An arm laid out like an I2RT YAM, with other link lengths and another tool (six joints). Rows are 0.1 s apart.
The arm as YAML. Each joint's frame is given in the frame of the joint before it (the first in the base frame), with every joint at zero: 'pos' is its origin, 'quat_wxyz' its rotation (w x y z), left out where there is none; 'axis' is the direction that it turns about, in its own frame. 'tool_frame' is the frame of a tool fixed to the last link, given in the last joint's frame.
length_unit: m
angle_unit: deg
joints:
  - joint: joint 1
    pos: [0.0, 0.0, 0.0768]
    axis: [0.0, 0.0, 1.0]
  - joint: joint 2
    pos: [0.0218, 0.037, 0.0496]
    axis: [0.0, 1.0, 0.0]
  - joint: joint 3
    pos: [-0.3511, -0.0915, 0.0]
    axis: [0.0, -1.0, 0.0]
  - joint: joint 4
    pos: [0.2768, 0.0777, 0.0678]
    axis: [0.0, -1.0, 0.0]
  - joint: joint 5
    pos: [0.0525, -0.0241, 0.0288]
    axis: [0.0, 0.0, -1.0]
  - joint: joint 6
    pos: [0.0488, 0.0, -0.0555]
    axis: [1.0, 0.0, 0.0]
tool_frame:
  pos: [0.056, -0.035, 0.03]
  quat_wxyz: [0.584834, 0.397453, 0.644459, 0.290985]
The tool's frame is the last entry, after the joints.
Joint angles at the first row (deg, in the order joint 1, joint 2, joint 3, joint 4, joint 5, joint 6):
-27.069, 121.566, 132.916, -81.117, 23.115, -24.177
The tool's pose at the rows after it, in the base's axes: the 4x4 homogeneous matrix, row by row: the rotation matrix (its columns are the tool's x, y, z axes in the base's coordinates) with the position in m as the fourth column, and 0 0 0 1 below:
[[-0.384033 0.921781 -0.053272 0.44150], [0.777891 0.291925 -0.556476 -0.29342], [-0.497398 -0.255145 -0.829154 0.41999], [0 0 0 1]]
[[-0.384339 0.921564 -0.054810 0.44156], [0.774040 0.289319 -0.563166 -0.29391], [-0.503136 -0.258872 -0.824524 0.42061], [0 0 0 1]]
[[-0.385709 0.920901 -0.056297 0.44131], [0.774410 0.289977 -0.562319 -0.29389], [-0.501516 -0.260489 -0.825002 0.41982], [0 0 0 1]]
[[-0.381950 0.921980 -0.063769 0.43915], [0.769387 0.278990 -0.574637 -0.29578], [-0.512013 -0.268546 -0.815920 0.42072], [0 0 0 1]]
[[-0.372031 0.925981 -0.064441 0.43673], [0.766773 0.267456 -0.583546 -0.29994], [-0.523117 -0.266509 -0.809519 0.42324], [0 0 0 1]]
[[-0.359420 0.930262 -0.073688 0.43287], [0.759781 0.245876 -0.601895 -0.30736], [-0.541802 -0.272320 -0.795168 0.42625], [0 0 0 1]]
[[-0.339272 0.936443 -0.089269 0.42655], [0.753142 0.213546 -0.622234 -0.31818], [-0.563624 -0.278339 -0.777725 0.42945], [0 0 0 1]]
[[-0.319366 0.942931 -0.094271 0.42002], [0.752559 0.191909 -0.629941 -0.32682], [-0.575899 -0.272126 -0.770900 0.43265], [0 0 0 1]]
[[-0.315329 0.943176 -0.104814 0.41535], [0.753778 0.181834 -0.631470 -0.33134], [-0.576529 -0.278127 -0.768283 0.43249], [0 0 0 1]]
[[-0.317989 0.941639 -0.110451 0.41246], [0.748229 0.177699 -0.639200 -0.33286], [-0.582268 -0.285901 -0.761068 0.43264], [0 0 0 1]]
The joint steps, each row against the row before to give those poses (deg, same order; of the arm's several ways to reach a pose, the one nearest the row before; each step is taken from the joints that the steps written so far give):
-0.001, -0.037, 0.017, 0.168, 0.164, -0.004
0.021, -0.011, -0.018, 0.191, 0.443, -0.119
-0.015, -0.074, -0.269, 0.077, -0.013, -0.040
-0.138, -0.320, -0.607, 0.512, 0.941, -0.049
-0.459, -0.098, 0.139, 0.407, 0.437, -0.112
-0.736, -0.013, 0.181, 0.612, 1.200, -0.302
-1.146, -0.031, 0.092, 0.811, 1.443, -0.245
-1.130, -0.241, 0.000, 0.650, 0.306, -0.171
-0.659, -0.240, -0.475, 0.171, 0.259, -0.257
-0.253, -0.552, -1.071, 0.761, 0.558, -0.505

